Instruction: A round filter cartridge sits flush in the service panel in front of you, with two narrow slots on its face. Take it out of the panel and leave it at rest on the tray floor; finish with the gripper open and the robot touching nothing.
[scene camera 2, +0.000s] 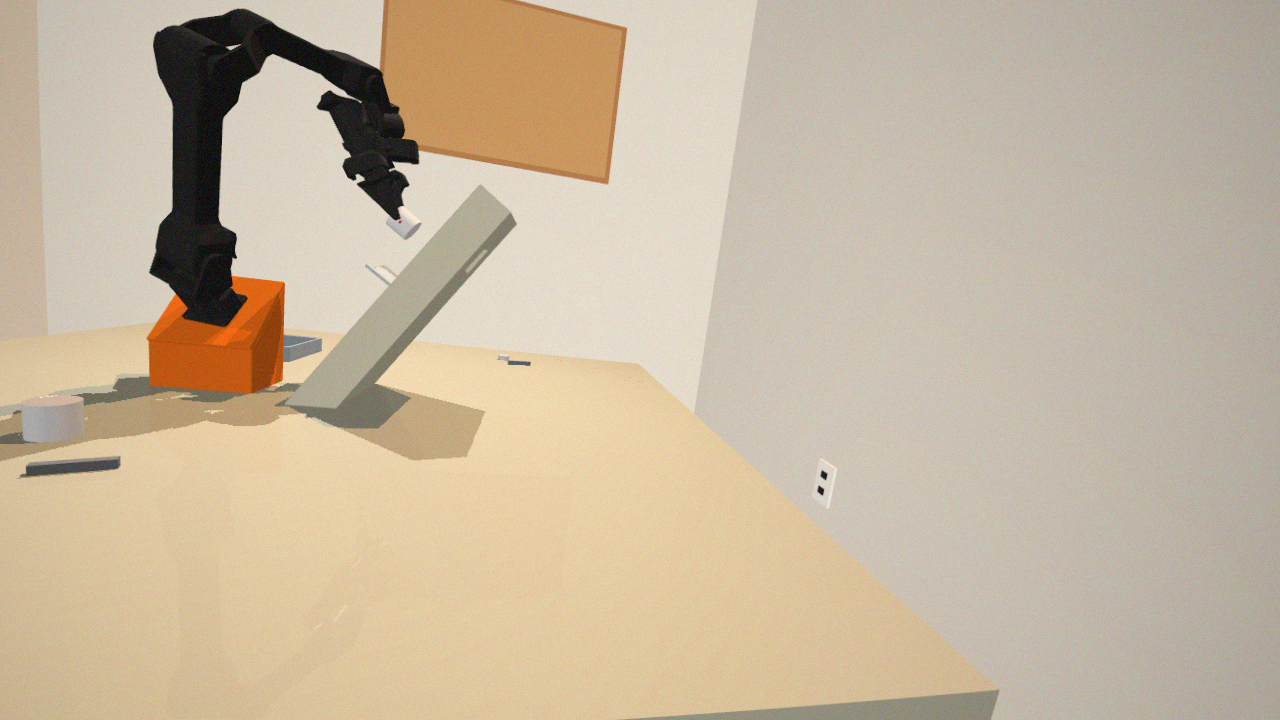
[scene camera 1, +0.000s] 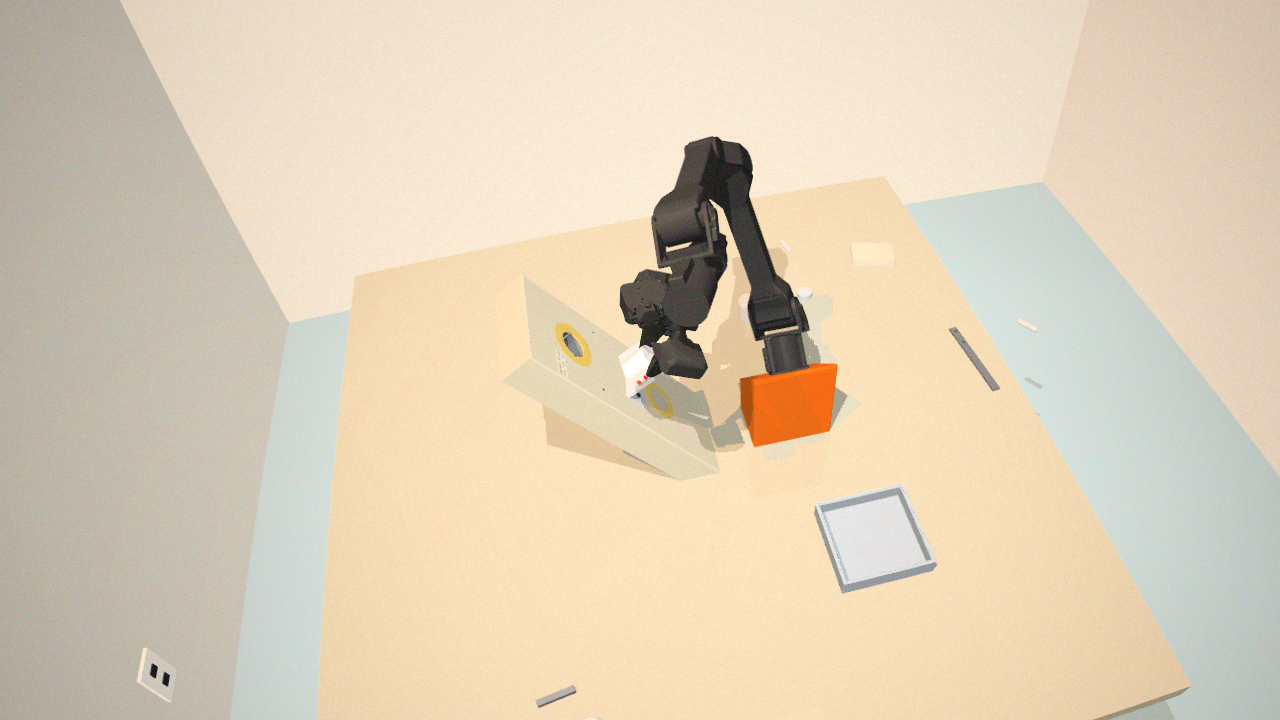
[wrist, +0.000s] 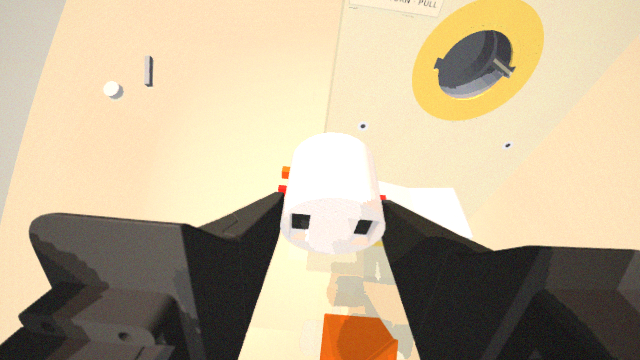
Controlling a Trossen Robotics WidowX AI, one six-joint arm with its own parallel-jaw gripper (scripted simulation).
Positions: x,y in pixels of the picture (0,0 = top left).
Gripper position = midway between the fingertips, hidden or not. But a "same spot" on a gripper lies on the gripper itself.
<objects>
My gripper shows in scene camera 2 [401,221], in scene camera 1 and in the wrist view. One and the same spot on a grey tray: [scene camera 2: 295,347] is [scene camera 1: 818,515]. One and the same spot on my gripper: [scene camera 1: 649,336] is [wrist: 404,245].
</objects>
